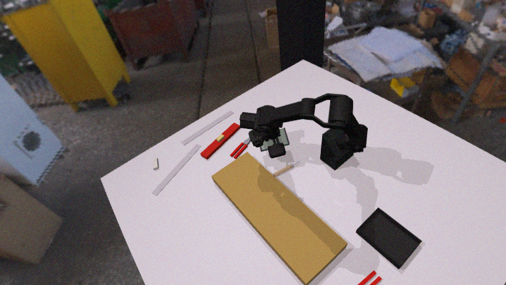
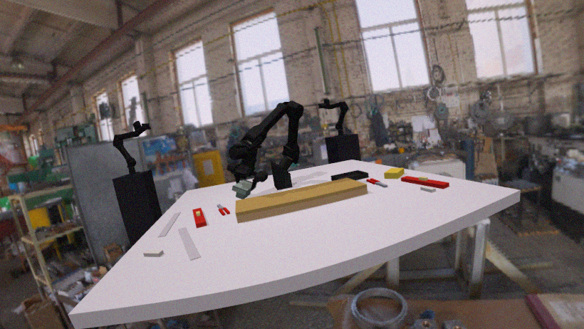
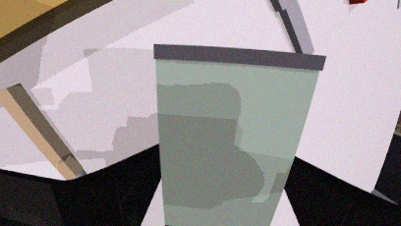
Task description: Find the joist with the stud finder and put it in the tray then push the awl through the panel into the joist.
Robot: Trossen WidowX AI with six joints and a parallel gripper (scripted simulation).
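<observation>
Right now the awl is 3 cm ahead of my gripper tip, 11 cm to the left of it and 6 cm below it. Round my gripper tip: yellow block (19 cm ahead, 71 cm to the left, 5 cm below); stud finder (2 cm behind, 2 cm below); black tray (3 cm ahead, 54 cm to the left, 5 cm below).
</observation>
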